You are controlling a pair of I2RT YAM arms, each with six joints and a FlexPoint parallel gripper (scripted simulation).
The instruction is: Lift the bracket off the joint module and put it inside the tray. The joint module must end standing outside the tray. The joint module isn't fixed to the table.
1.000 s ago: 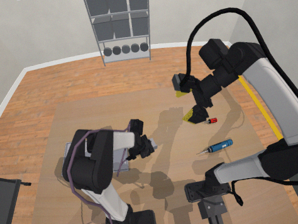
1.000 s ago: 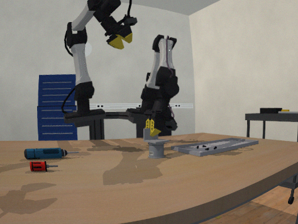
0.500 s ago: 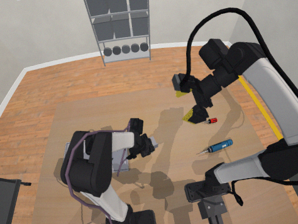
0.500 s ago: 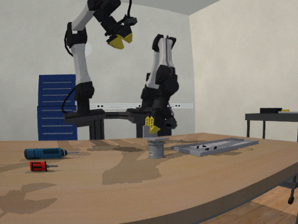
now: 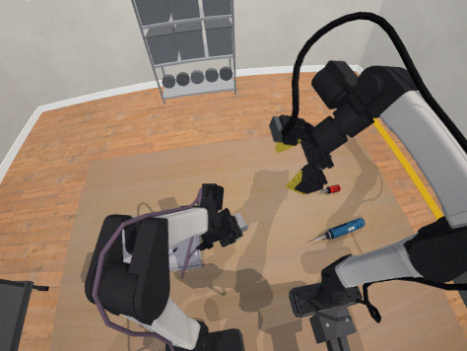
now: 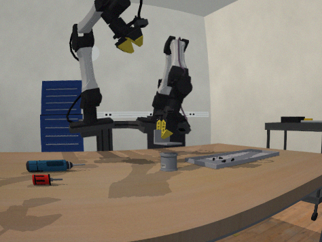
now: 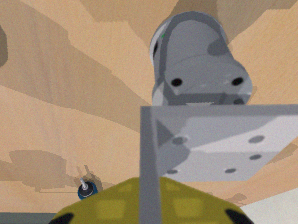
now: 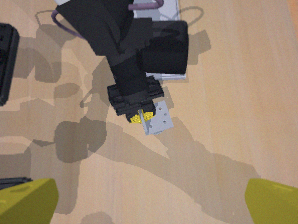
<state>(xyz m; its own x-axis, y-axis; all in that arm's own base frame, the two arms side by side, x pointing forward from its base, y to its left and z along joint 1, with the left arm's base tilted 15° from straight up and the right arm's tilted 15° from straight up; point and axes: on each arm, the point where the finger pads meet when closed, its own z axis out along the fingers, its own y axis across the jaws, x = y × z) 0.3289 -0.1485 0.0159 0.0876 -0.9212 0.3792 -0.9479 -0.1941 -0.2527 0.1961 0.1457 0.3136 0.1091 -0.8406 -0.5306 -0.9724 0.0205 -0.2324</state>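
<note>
Now: left hand 10 cm short of the tray, 34 cm to the right of it and 11 cm above it. From my left hand the other things lie so: small red screwdriver 5 cm ahead, 46 cm to the right, 10 cm below; then grey joint module 4 cm ahead, 9 cm below; then grey l-shaped bracket 3 cm ahead, 1 cm below.
</note>
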